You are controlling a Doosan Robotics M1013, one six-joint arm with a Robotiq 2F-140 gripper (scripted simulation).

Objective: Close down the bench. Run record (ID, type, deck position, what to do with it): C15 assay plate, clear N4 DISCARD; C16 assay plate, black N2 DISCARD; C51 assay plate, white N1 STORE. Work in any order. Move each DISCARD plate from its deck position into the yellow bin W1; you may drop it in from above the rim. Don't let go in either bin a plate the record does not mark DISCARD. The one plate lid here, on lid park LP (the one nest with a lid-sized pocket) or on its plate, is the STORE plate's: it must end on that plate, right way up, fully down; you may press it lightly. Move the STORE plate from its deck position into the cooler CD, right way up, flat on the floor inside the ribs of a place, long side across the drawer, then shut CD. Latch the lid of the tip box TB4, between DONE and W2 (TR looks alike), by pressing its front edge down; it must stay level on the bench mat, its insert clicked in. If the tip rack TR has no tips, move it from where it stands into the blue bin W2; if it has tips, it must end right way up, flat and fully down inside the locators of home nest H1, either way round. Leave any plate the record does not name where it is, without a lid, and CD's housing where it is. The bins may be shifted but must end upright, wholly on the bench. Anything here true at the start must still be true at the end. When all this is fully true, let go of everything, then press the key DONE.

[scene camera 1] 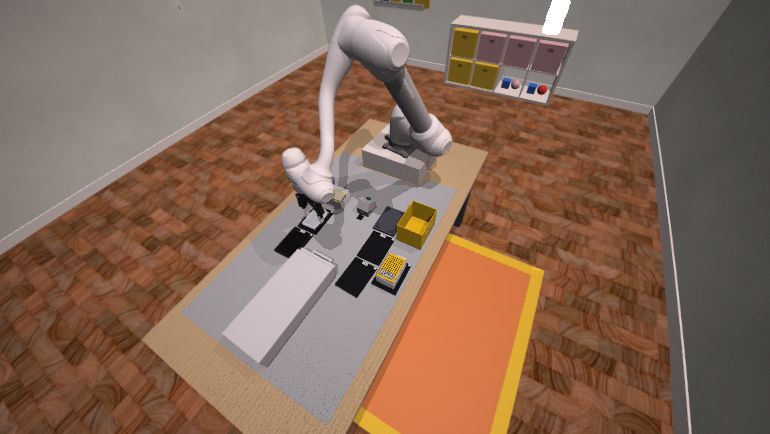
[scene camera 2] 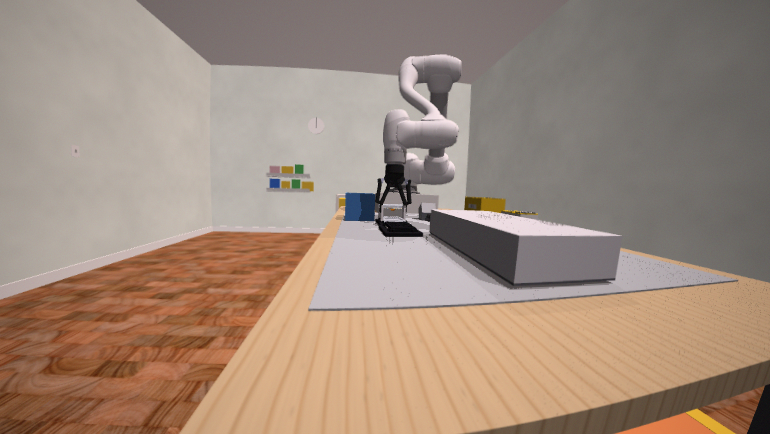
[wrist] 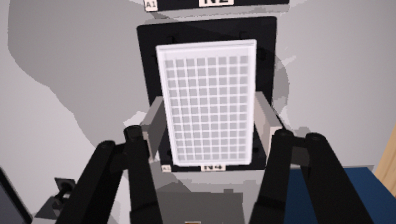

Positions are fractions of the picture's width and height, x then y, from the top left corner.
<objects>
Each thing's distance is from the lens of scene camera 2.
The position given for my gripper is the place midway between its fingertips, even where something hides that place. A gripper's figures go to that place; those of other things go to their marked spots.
my gripper (scene camera 2: 0.51,0.51): 98 cm
cooler CD (scene camera 2: 0.68,0.58): 40 cm
</objects>
